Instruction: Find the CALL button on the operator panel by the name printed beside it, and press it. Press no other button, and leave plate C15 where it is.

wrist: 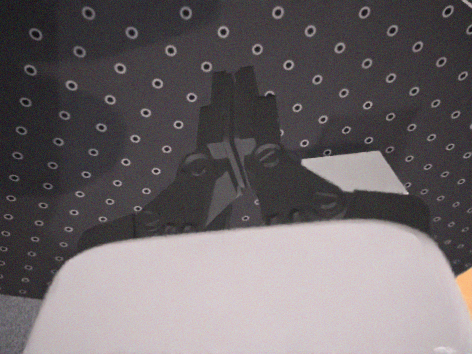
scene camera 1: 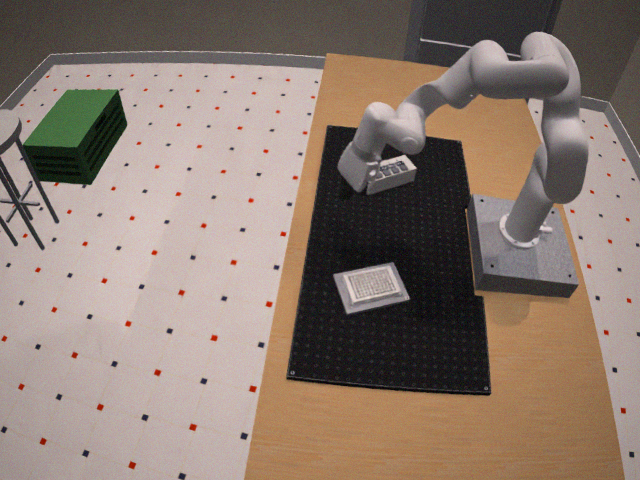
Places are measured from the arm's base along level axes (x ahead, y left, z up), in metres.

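Pixels of known places: gripper, between the fingertips: [wrist: 240,96] [scene camera 1: 343,197]; arm's base, origin of its link: [scene camera 1: 518,232].
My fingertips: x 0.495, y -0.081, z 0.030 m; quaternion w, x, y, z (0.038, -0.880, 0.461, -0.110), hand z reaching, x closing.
For each thing: its middle in the pictures, then the offset to it from my fingertips. "pt": a spot on its surface instead. Level surfaces: height alone.
- operator panel, middle of its body: [wrist: 336,239] [scene camera 1: 387,174] 0.060 m down, 0.142 m back, 0.167 m right
- pale gridded plate, middle of its body: [scene camera 1: 371,285] 0.069 m down, 0.065 m back, 0.231 m left
- black perforated mat, height of its surface: 0.088 m down
- wooden table, height of its surface: 0.101 m down
- grey holder, a spot on its surface: [scene camera 1: 341,295] pt 0.077 m down, 0.010 m ahead, 0.258 m left
The operator panel [scene camera 1: 392,181] [wrist: 357,172] is a pale box at the far end of the black mat. In the scene view, the arm's end covers its left part, and dark label patches show on its top. The names are too small to read, so the CALL button cannot be told apart. In the wrist view a plain pale side shows, partly behind the right finger linkage. My gripper [wrist: 240,96] is shut and empty, over the mat beside the panel; its fingertips cannot be made out in the scene view. The pale gridded plate [scene camera 1: 371,283] lies well apart, nearer the camera; no C15 marking is readable.
The black perforated mat [scene camera 1: 392,353] [wrist: 100,160] lies on the wooden table [scene camera 1: 413,439]. The plate rests on a grey holder [scene camera 1: 341,295]. The arm's grey base block [scene camera 1: 527,281] stands at the mat's right edge. A green crate [scene camera 1: 74,118] and a stool stand on the floor at left.
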